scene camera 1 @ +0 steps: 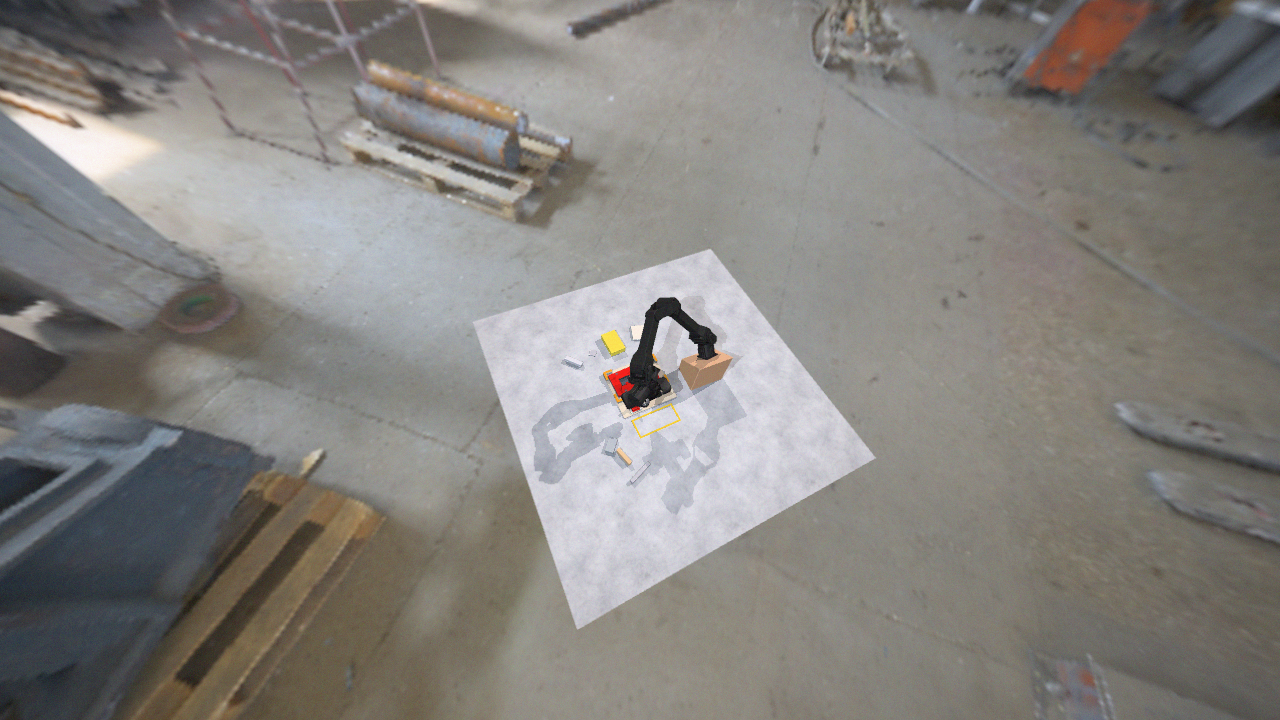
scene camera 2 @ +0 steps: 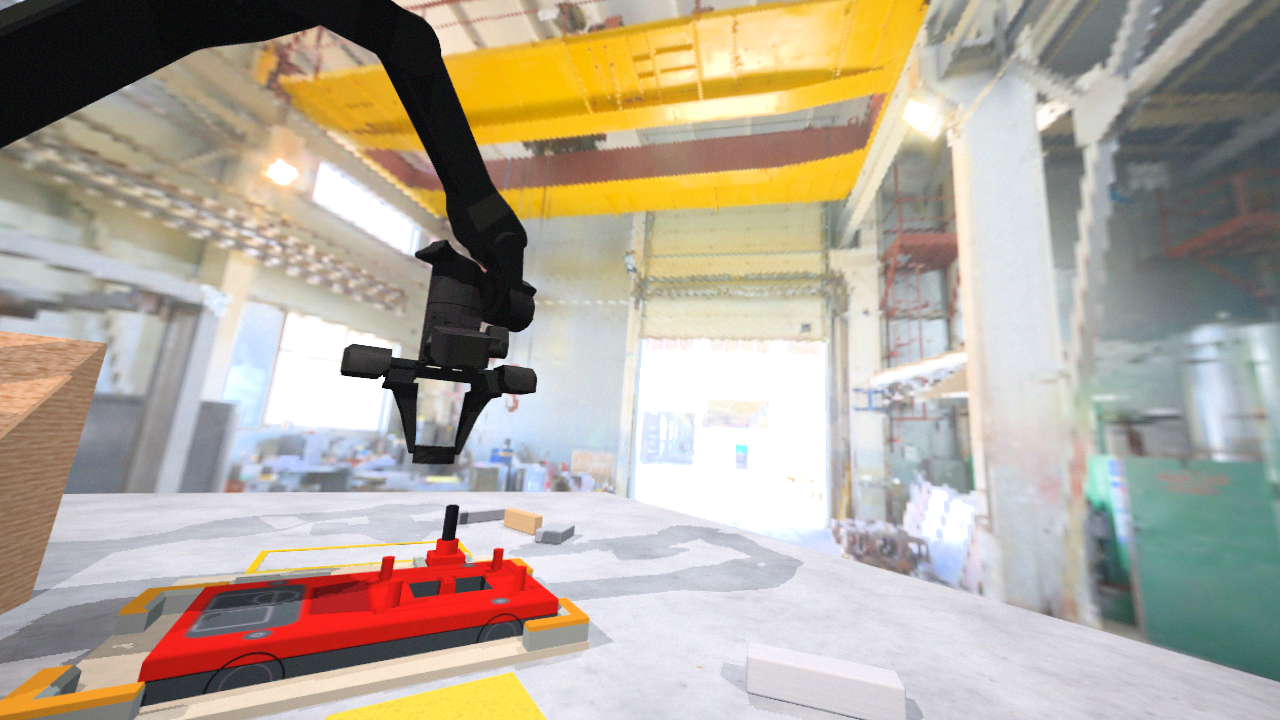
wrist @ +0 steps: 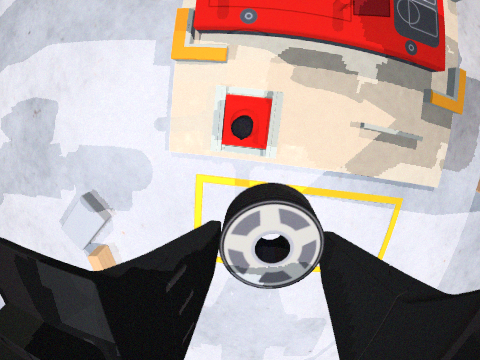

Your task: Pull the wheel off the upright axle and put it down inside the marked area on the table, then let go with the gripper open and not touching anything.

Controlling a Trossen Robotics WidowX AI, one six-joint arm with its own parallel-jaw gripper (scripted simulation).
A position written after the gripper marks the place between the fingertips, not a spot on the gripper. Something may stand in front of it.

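Note:
Wheel [scene camera 2: 424, 454], also in the wrist view [wrist: 264, 208]. Carrying it: the gripper [scene camera 2: 434, 454], also in the wrist view [wrist: 271, 237].

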